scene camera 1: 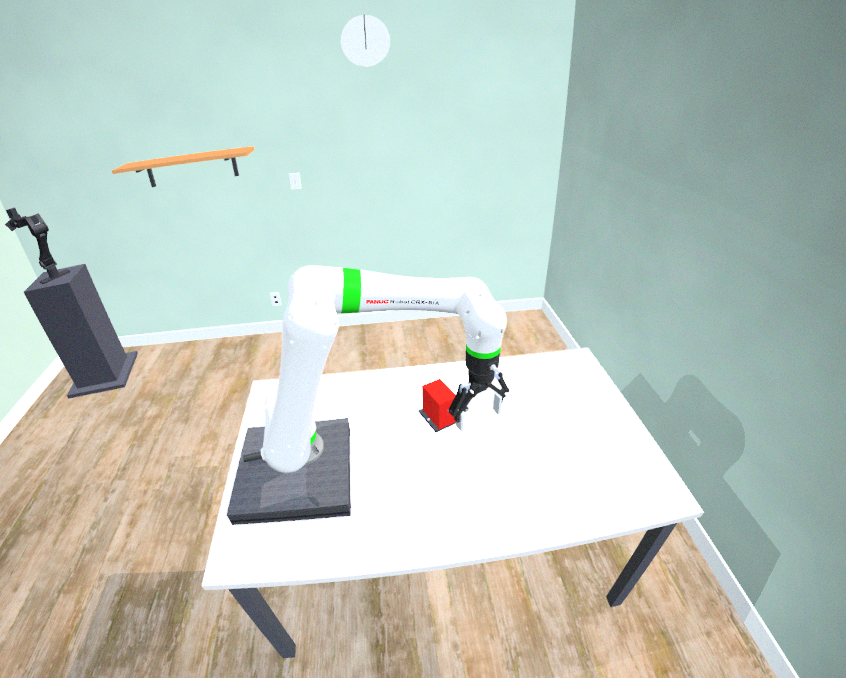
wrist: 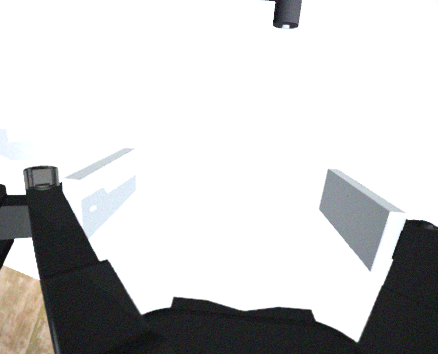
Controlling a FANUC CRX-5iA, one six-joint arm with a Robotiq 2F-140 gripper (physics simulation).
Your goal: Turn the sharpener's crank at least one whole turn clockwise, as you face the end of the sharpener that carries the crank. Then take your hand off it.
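Places are measured from the arm's base along level axes (x ahead, y left, z up), in metres.
Pixels of known places: gripper, fingertip midpoint: (scene camera 1: 478,419) (wrist: 229,179).
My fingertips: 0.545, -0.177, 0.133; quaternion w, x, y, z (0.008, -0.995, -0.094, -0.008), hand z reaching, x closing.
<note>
Behind a point stands the place of what it marks, as x, y, z.
The red sharpener (scene camera 1: 437,405) @(0.475, -0.001, 0.059) stands upright on its dark base plate on the table; its body does not show in the wrist view. A dark cylinder with a pale spot on its end (wrist: 286,14) @(0.555, -0.050, 0.071) shows at the top edge of the wrist view and looks like part of the crank. In the scene view the crank cannot be made out beside the gripper's linkage. My gripper (scene camera 1: 480,412) @(0.545, -0.177, 0.133) (wrist: 229,179) @(0.545, -0.177, 0.133) points down, wide open and empty, just right of the sharpener in the scene view. Its left finger is close to the sharpener's right side; contact cannot be told. The cylinder is beyond the fingertips, not between them.
The white table (scene camera 1: 522,487) @(0.641, -0.334, -0.056) carries the arm's dark base block (scene camera 1: 324,487) @(0.052, -0.178, 0.002) at the left. My white arm (scene camera 1: 409,290) @(0.375, -0.071, 0.553) arches above the table, left of and behind the sharpener. A dark pedestal (scene camera 1: 74,328) with a small black arm stands off the table at the far left.
</note>
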